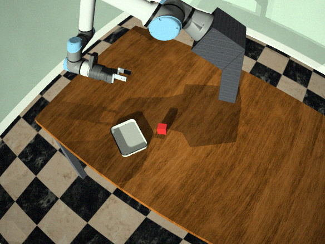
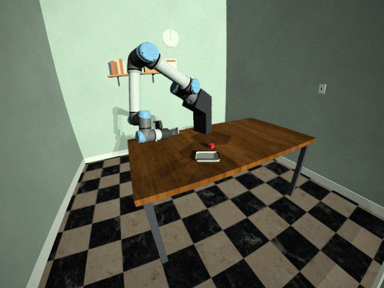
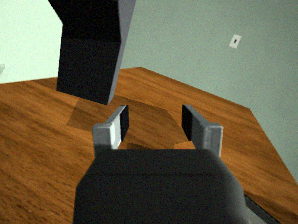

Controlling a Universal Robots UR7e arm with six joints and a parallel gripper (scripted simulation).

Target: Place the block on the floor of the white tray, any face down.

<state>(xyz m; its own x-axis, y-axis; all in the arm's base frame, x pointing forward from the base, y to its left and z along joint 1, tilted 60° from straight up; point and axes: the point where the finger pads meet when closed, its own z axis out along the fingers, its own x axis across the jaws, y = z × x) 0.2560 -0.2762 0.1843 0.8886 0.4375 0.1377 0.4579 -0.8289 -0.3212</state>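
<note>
The red block is 11 cm ahead of my hand, 21 cm to the left of it and 17 cm below it. Round my hand: white tray (20 cm ahead, 8 cm to the left, 18 cm below).
</note>
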